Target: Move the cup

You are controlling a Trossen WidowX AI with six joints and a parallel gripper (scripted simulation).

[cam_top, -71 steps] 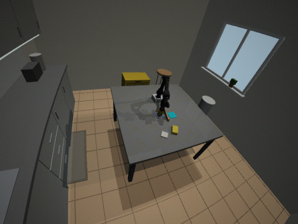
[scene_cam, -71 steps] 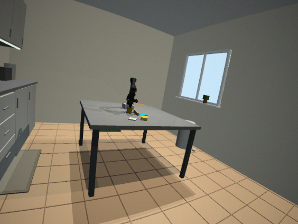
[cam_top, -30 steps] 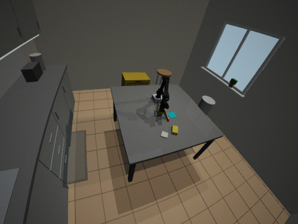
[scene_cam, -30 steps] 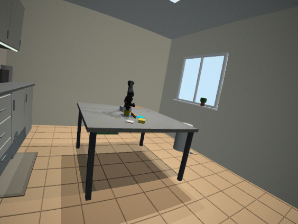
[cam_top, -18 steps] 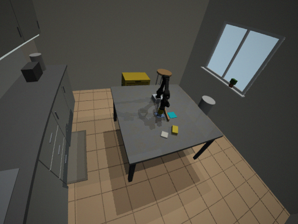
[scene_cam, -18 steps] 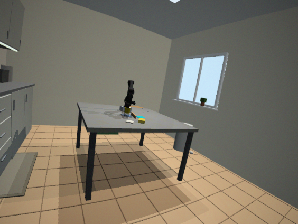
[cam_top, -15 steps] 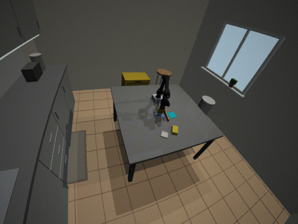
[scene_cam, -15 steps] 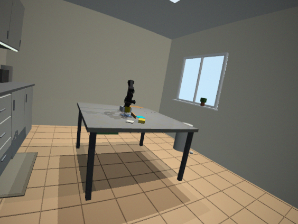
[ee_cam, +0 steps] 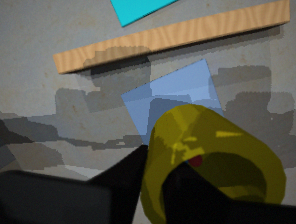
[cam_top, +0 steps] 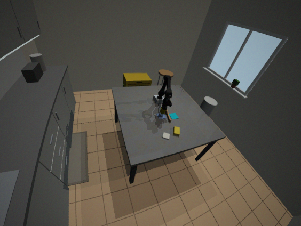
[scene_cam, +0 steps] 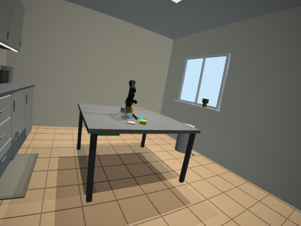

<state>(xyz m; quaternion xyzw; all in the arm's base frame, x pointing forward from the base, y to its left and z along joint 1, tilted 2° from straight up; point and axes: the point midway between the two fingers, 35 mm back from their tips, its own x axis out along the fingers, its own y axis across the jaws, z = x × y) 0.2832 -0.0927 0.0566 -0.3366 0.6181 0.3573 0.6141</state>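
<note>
The cyan pad lies 160 mm to the left of my gripper tip, 100 mm below it and 60 mm ahead of it. Also, from my gripper tip: yellow cup: 20 mm to the right, 20 mm ahead; brown wooden stick: 90 mm below, 70 mm to the left, 40 mm ahead; yellow block: 320 mm ahead, 80 mm below, 50 mm to the left.
</note>
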